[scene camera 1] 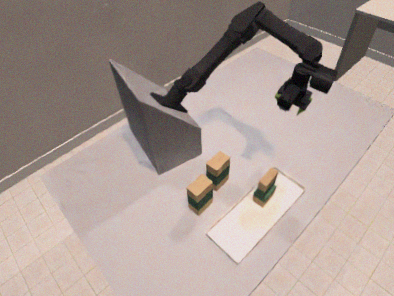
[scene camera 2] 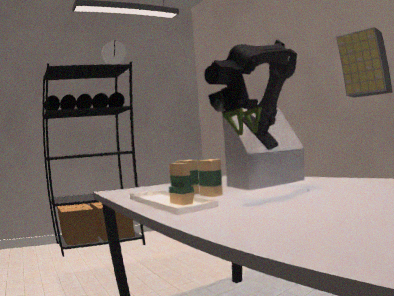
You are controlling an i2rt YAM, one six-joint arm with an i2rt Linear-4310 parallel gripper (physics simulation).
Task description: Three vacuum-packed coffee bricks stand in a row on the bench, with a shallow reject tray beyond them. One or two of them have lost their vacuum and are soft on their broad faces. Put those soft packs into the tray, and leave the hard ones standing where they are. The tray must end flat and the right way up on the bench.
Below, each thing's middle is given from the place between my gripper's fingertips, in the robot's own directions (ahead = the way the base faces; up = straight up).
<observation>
Right now the shallow white tray (scene camera 1: 245, 224) is 130 mm ahead of my hand, 300 mm to the right of it and 210 mm below it.
</observation>
